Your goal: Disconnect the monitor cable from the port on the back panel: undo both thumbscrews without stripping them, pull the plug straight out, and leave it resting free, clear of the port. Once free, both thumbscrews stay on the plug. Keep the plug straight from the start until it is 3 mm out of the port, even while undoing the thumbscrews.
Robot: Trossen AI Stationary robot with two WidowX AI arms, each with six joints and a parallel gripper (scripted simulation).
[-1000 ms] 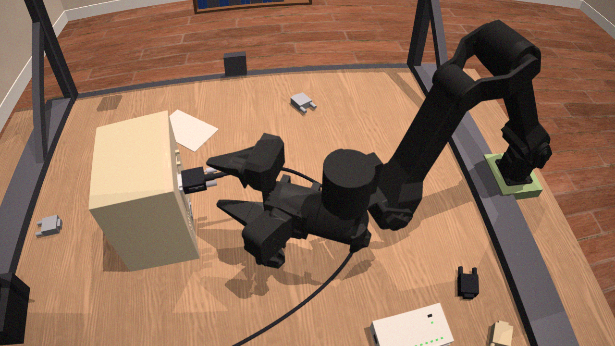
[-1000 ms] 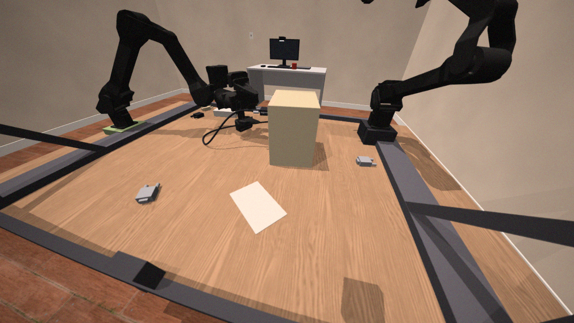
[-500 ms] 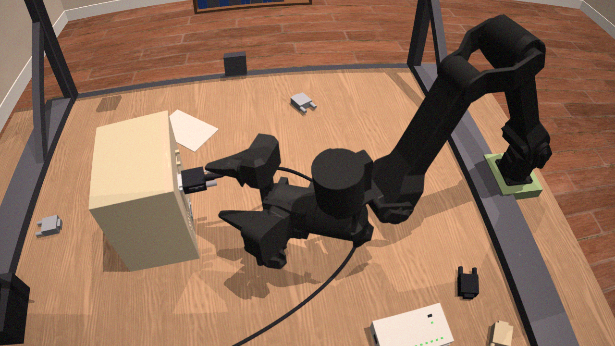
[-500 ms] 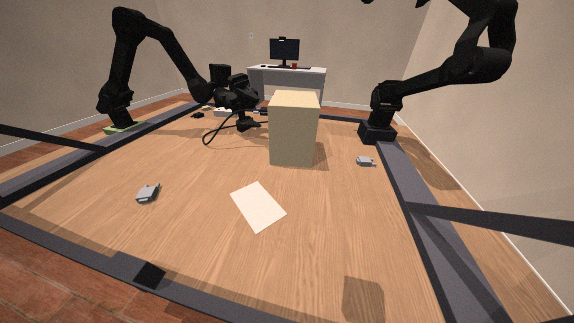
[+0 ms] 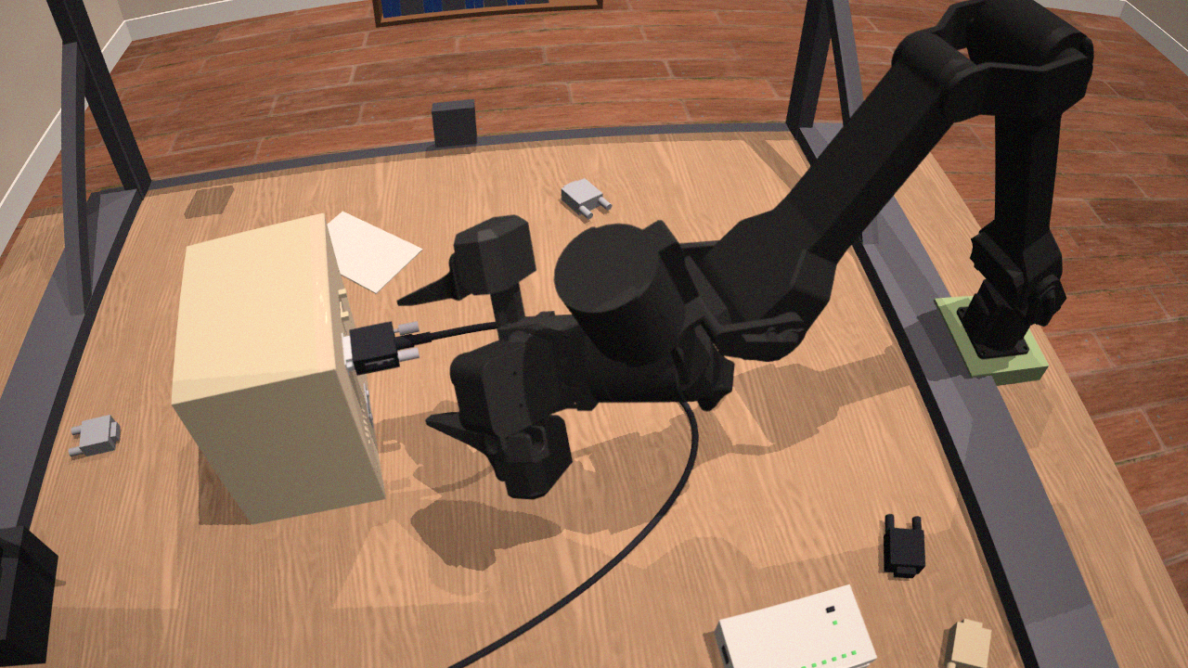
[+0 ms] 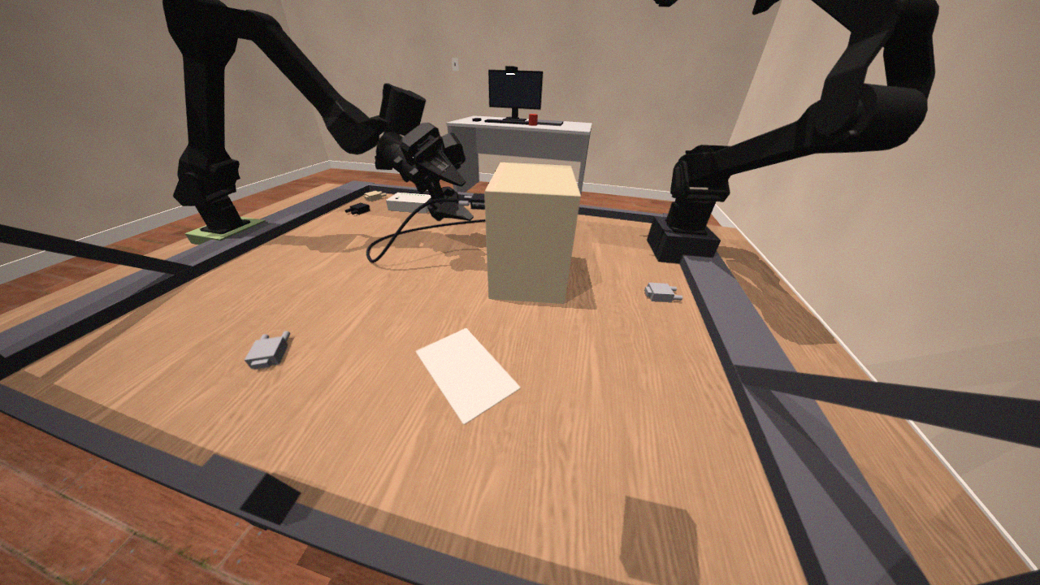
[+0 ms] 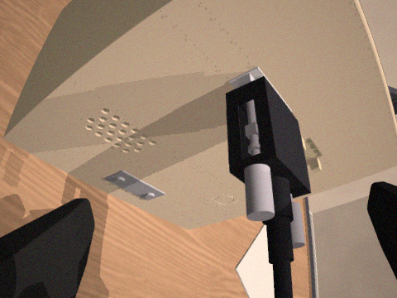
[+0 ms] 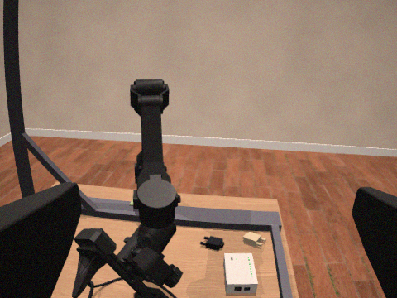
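My left hand is 4 cm to the left of the black monitor plug and 3 cm past it. Also, from my left hand: white device 25 cm ahead, 17 cm to the left, 11 cm below; white sheet 28 cm behind, 12 cm below, 6 cm to the right; beige box 14 cm to the right, 6 cm behind, 4 cm below.
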